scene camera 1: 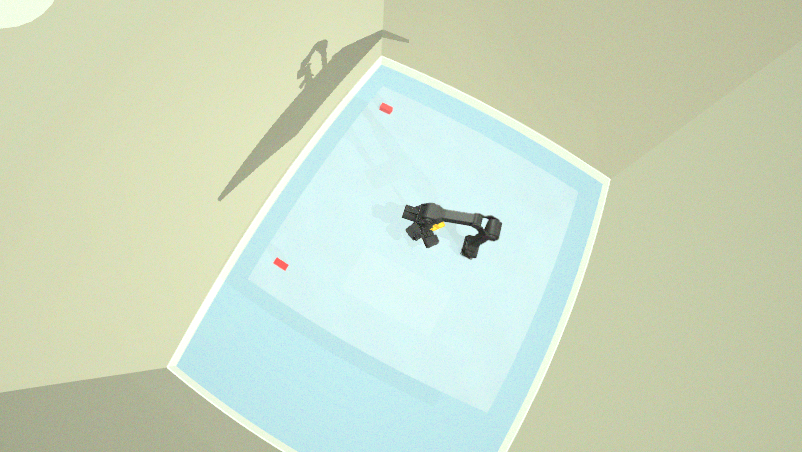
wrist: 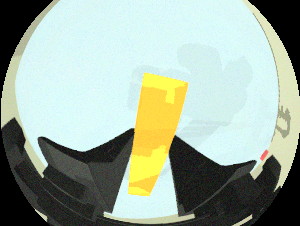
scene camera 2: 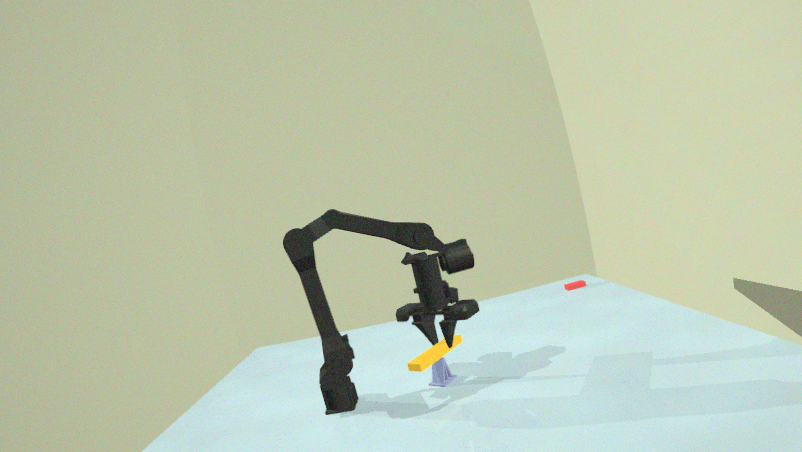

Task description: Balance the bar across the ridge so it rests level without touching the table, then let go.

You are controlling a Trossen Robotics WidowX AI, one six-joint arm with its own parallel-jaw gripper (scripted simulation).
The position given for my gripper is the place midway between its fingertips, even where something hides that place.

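Observation:
There's a yellow bar (scene camera 2: 427,358), and the wrist view has the bar (wrist: 160,105) as well. As for me, you'd find my gripper (scene camera 2: 443,347) in that same scene camera, and the wrist view gives you the gripper (wrist: 152,135) too.

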